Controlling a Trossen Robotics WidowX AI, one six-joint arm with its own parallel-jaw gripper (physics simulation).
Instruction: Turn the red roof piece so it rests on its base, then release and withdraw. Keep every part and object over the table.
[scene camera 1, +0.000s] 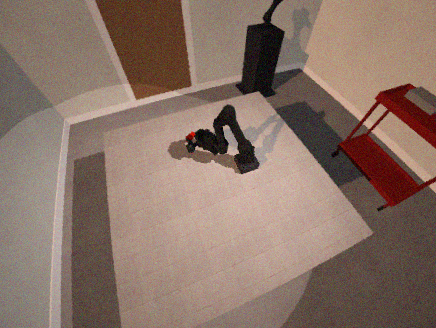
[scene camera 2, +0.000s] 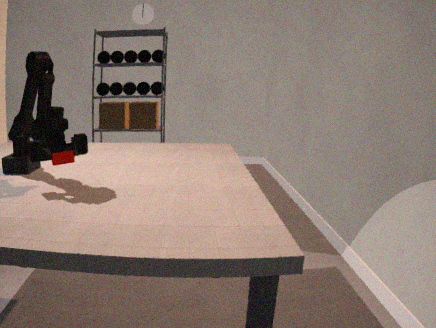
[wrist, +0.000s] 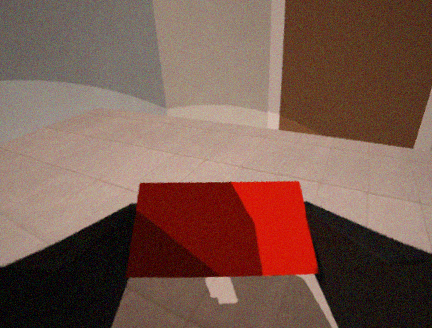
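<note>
The red roof piece is between the two black fingers of my gripper. My gripper is shut on it, with one finger at each side in the wrist view. A flat rectangular red face points toward the wrist camera, partly in shadow. In scene camera 2 the piece hangs above the pale table, with the arm's shadow lying apart from it on the top. Its base and its far side are hard to make out.
The arm's base stands on the table. A black pedestal stands beyond the table edge, and a red cart stands off its right side in scene camera 1. A shelf rack stands behind the table.
</note>
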